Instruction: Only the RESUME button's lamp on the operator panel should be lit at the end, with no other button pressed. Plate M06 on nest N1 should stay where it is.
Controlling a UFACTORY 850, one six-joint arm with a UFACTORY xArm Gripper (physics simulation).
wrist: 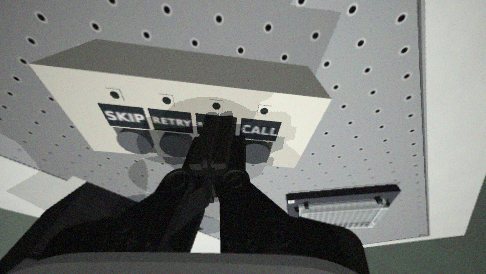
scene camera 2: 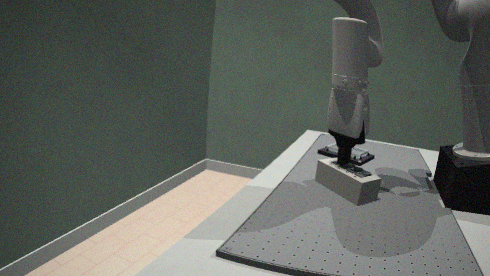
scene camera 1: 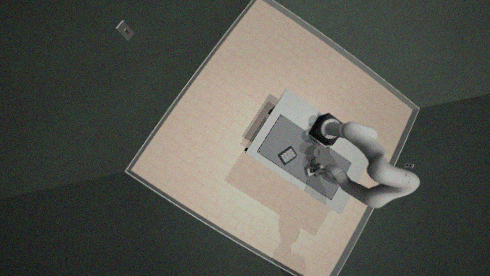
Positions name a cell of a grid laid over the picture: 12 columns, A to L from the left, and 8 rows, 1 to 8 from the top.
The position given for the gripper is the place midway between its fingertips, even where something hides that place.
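There's a plate M06 (wrist: J7) and a dark nest (wrist: J6), and you'd also find an operator panel (scene camera 2: I6), which the wrist view has as well, with the panel (wrist: C3) there. As for the gripper (scene camera 2: I5), it's visible in the wrist view too, with the gripper (wrist: F4) there.
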